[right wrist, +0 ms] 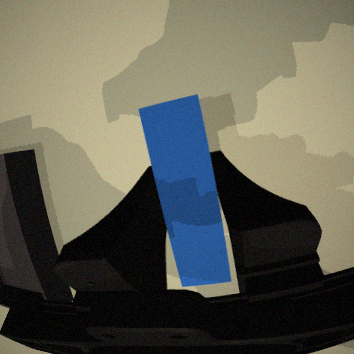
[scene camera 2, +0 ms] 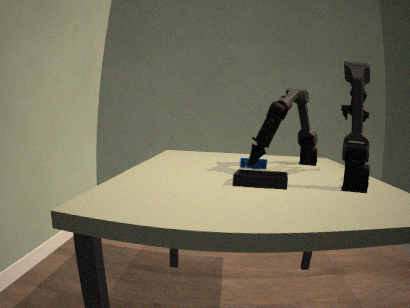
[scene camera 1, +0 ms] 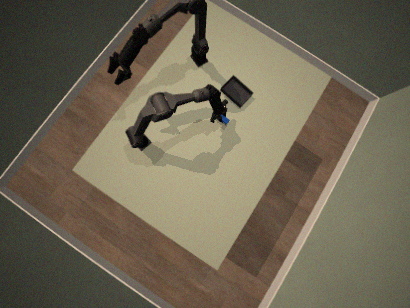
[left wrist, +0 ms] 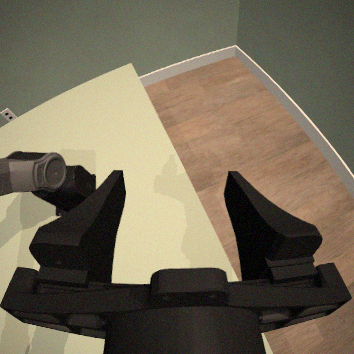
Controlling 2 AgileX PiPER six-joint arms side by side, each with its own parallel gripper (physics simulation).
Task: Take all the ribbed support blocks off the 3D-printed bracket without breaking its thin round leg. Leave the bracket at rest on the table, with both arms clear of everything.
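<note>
The blue bracket [scene camera 1: 225,120] [scene camera 2: 261,163] [right wrist: 172,135] shows as a long plain blue strip in the right wrist view, slightly slanted. My right gripper [scene camera 1: 218,119] [scene camera 2: 253,162] [right wrist: 187,172] is shut on it, a finger against each side. It appears a little above the table. Scene camera 2 shows small lighter marks on its face; ribbed support blocks and the thin round leg cannot be made out. My left gripper [scene camera 1: 115,76] [scene camera 2: 355,114] [left wrist: 175,181] is open and empty, high up and far from the bracket, near the table's edge.
A dark open tray [scene camera 1: 250,93] [scene camera 2: 260,180] stands close to the bracket, above and right of it in scene camera 1 and in front of it in scene camera 2. The pale table [scene camera 1: 235,200] [scene camera 2: 150,210] carries both arms' bases and several shadows.
</note>
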